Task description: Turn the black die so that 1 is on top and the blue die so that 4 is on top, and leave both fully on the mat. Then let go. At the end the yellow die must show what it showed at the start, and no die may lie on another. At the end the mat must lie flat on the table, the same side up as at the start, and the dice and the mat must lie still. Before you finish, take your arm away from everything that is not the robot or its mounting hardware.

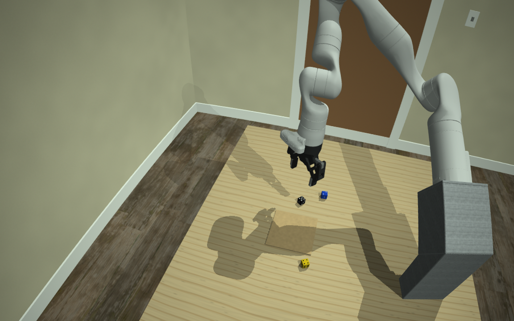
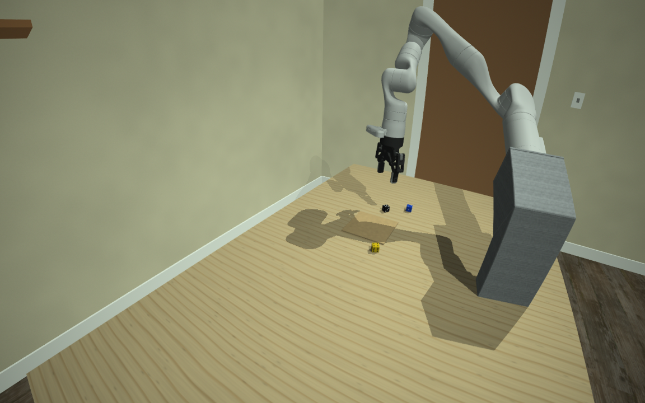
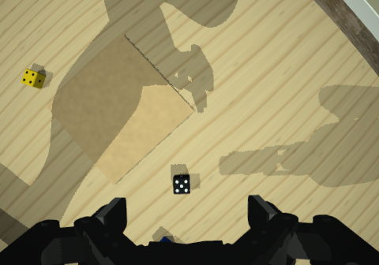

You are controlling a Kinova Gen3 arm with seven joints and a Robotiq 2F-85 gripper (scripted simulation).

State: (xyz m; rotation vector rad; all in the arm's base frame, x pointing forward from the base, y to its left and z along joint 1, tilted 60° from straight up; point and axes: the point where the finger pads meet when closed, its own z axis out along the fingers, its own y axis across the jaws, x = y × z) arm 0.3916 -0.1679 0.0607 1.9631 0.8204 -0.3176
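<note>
The black die lies 12 cm below my hand and 1 cm behind it. Also, from my hand: yellow die: 24 cm to the left, 12 cm below, 4 cm behind; tan mat: 13 cm below, 12 cm to the left, 1 cm ahead; blue die: 12 cm below, 9 cm behind, 4 cm to the right.
</note>
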